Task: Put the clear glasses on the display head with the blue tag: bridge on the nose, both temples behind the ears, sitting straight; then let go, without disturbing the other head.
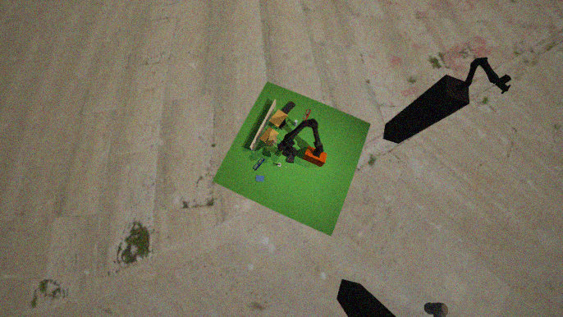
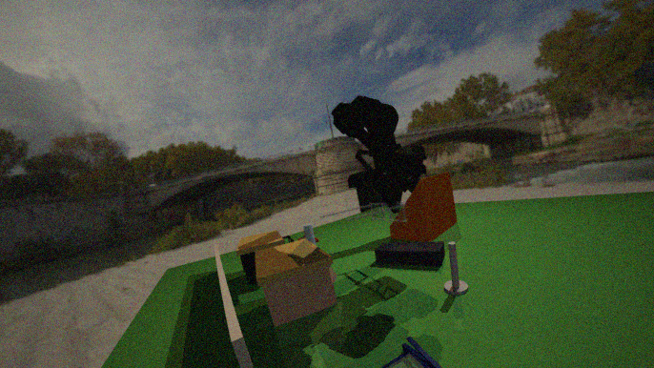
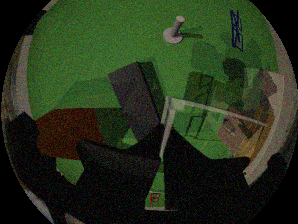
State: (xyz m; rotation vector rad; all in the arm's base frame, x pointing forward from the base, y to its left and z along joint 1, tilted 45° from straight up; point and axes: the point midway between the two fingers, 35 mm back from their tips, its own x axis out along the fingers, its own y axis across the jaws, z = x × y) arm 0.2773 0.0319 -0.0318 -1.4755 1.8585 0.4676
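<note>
Now: gripper tip 20 cm short of the display head, 10 cm to the left of it and 8 cm above it. From my gripper tip the other things lie so: small blue square (19 cm ahead, 32 cm to the left, 13 cm below); then grey peg (5 cm ahead, 13 cm to the left, 11 cm below); then pale strip (33 cm ahead, 23 cm to the right, 8 cm below).
</note>
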